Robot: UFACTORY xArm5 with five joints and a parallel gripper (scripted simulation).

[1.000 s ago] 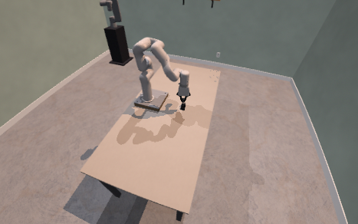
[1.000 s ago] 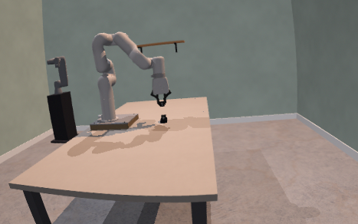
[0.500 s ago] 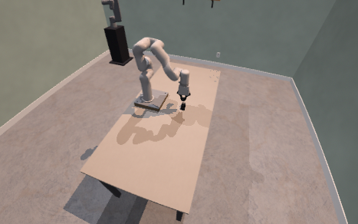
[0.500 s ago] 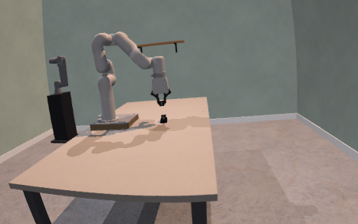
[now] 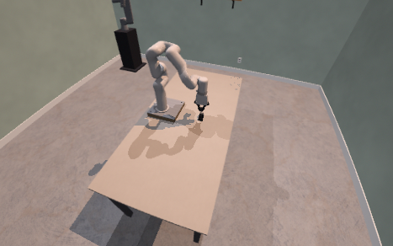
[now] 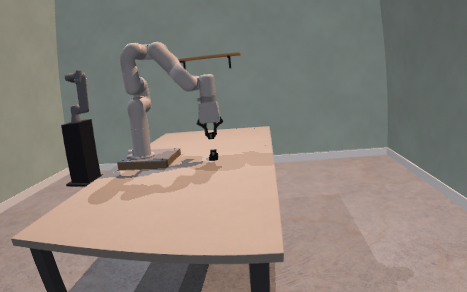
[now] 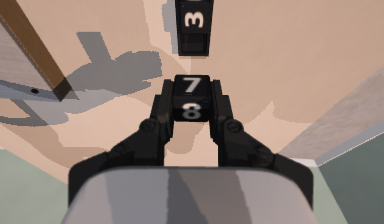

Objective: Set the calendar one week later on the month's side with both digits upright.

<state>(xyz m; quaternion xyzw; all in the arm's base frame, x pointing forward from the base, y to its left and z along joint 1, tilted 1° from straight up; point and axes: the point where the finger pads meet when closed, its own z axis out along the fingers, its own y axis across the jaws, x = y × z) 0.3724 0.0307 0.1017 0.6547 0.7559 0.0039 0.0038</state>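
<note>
My gripper is now 20 mm to the right of the black calendar tray and 130 mm above it. Also, from my hand: black cube: 10 mm below.
</note>
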